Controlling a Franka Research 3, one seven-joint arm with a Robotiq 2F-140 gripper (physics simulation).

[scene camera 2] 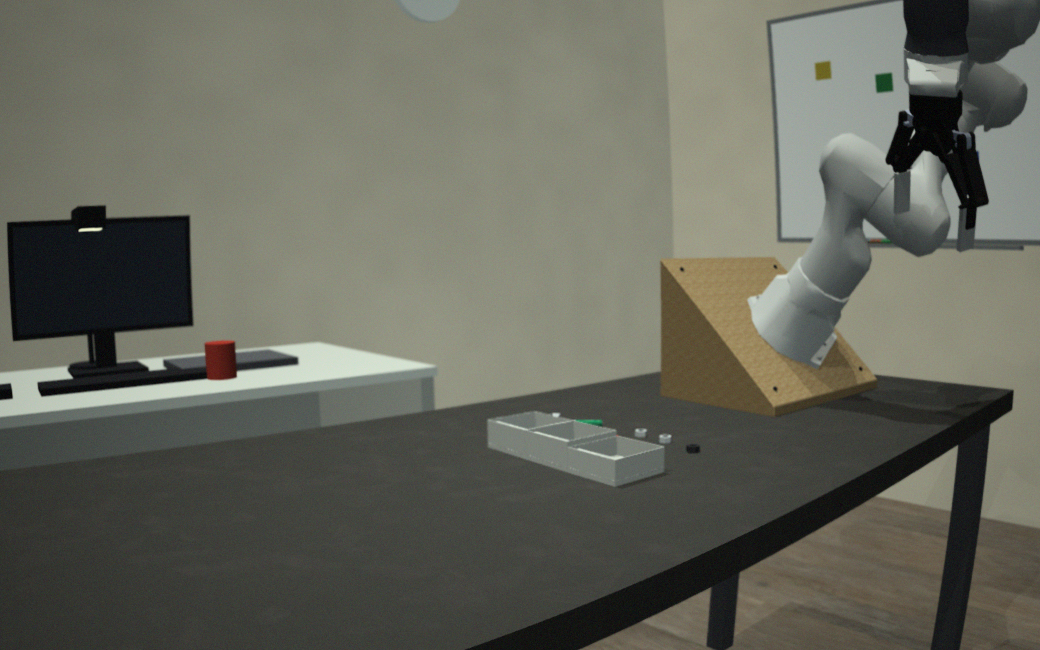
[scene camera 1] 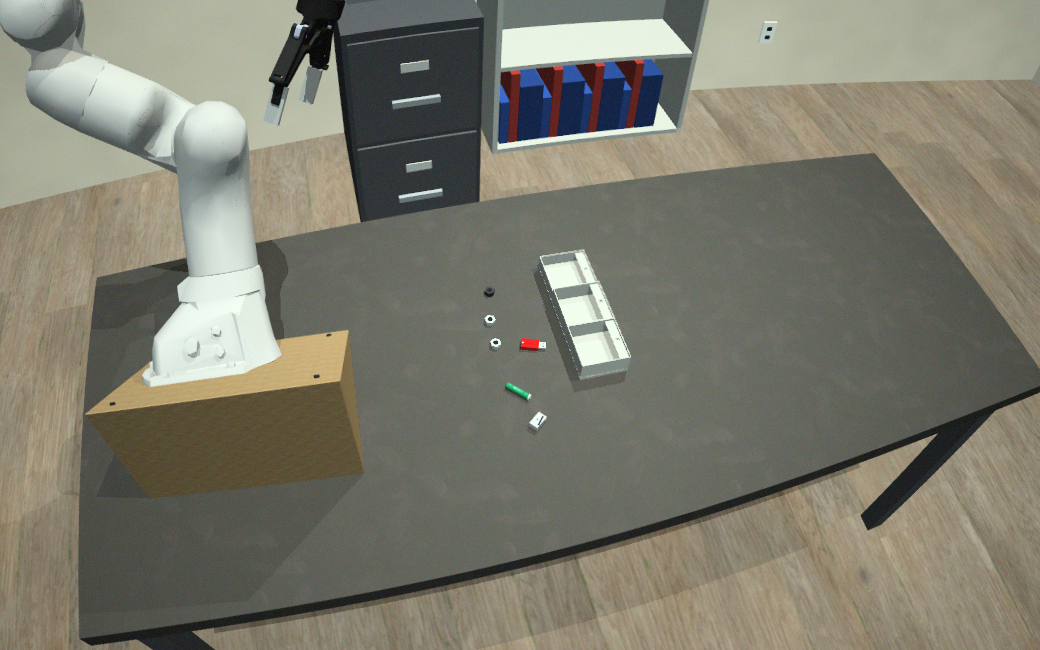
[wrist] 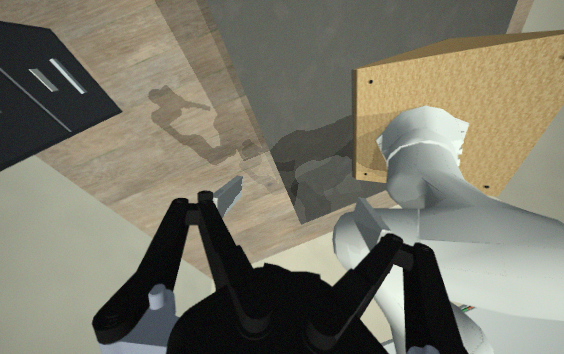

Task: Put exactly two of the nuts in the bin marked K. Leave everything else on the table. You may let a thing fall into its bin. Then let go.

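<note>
The gripper (scene camera 2: 932, 229) is visible also at (scene camera 1: 289, 111) and (wrist: 297, 196). A white three-bin tray (scene camera 2: 596, 453) is visible as well at (scene camera 1: 597, 348); in the wrist view the tray is out of frame.
</note>
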